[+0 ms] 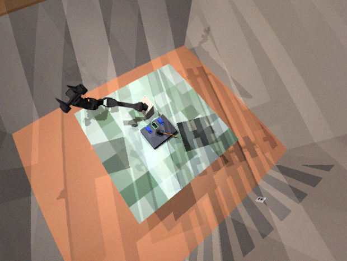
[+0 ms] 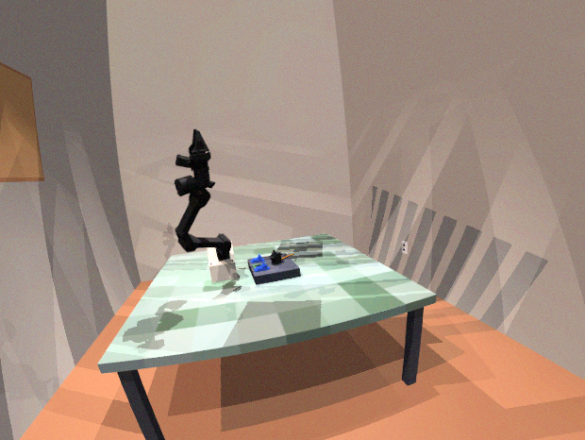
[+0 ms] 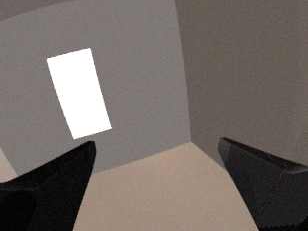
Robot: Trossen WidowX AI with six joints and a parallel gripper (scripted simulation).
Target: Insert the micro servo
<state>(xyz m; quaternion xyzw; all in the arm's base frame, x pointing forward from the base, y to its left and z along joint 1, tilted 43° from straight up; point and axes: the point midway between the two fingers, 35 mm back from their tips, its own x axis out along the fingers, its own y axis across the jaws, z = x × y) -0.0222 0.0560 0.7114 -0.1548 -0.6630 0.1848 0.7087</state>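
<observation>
My gripper tip is now 360 mm short of the dark deck, 400 mm to the right of it and 700 mm above it.
</observation>
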